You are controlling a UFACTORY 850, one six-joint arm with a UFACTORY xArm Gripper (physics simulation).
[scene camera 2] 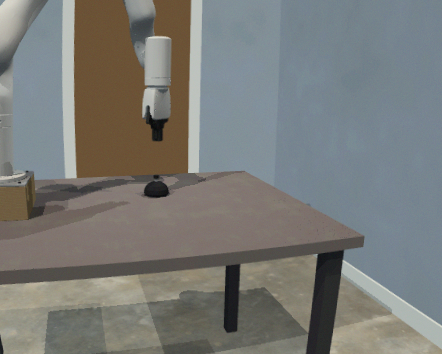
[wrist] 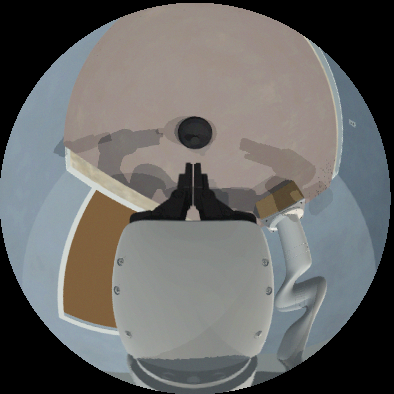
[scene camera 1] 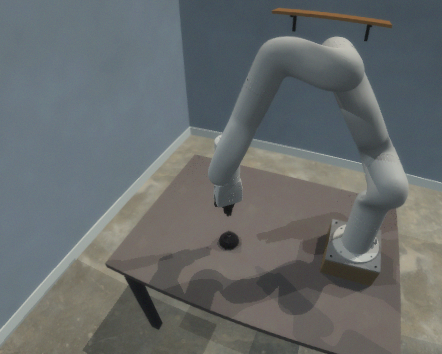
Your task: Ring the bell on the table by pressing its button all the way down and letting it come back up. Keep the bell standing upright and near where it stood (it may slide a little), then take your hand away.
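A black dome-shaped bell [scene camera 1: 229, 241] [scene camera 2: 156, 189] [wrist: 195, 133] stands upright on the brown table [scene camera 1: 170, 210] [scene camera 2: 240, 220] [wrist: 200, 65]. Its small button [scene camera 2: 156, 176] shows on top of the dome in scene camera 2. My gripper [scene camera 1: 228, 214] [scene camera 2: 157, 140] [wrist: 192, 172] is shut and empty and points down. It hangs above the bell, with a clear gap between the fingertips and the button. In the wrist view the bell shows just beyond the fingertips.
The arm's base block [scene camera 1: 350, 272] [scene camera 2: 15, 202] [wrist: 280, 199] stands on the table to one side of the bell. A wall shelf [scene camera 1: 330, 17] hangs high behind the arm. A brown door [scene camera 2: 110, 100] [wrist: 90, 260] is in the wall past the table.
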